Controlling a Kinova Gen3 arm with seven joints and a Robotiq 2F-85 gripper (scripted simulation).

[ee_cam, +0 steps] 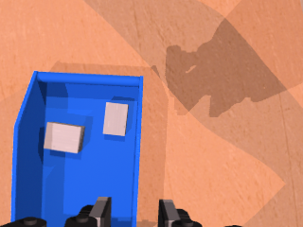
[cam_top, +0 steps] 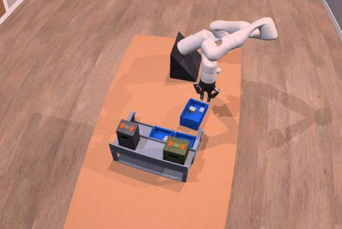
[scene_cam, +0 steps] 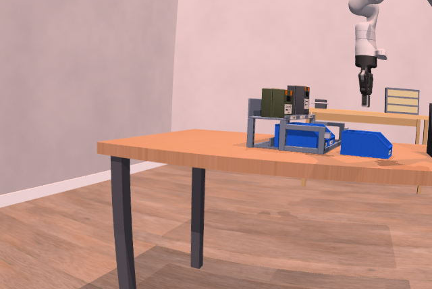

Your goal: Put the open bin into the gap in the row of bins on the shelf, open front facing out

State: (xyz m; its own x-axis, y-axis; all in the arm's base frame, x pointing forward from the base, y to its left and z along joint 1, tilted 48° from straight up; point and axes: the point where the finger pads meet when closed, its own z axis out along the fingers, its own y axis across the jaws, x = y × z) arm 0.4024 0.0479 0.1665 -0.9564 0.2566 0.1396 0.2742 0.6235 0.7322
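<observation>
The grey block is 50 mm behind my hand, 60 mm to the right of it and 160 mm below it. Also, from my hand: grey shelf (220 mm ahead, 200 mm to the right, 110 mm below); dark grey box (270 mm ahead, 330 mm to the right, 10 mm below); olive box (310 mm ahead, 110 mm to the right, 20 mm below).
</observation>
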